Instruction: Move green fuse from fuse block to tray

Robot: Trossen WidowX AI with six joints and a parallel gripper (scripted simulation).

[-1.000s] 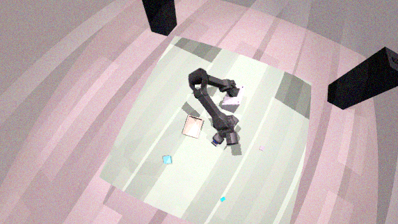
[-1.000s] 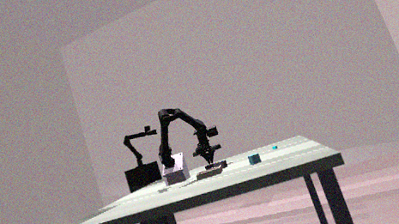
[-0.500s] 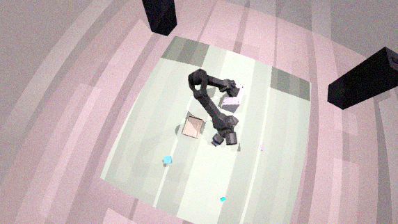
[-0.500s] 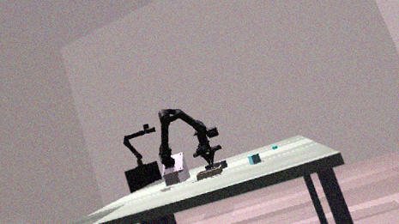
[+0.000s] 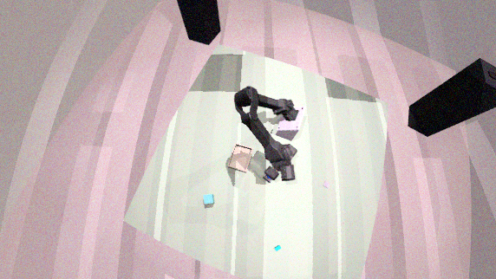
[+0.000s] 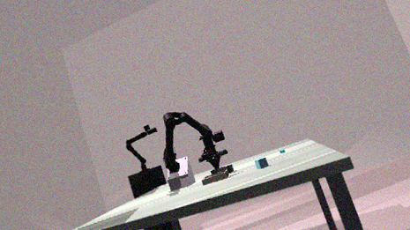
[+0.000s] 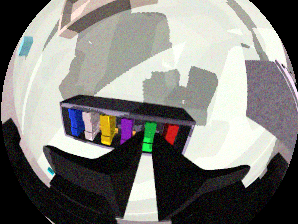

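Right now my gripper tip is 4 cm short of the tray, 20 cm to the left of it and 3 cm above it. Also, from my gripper tip: cyan piece 38 cm ahead, 17 cm to the left, 3 cm below; green fuse 1 cm below; light blue cube 31 cm ahead, 24 cm to the right, 1 cm below.
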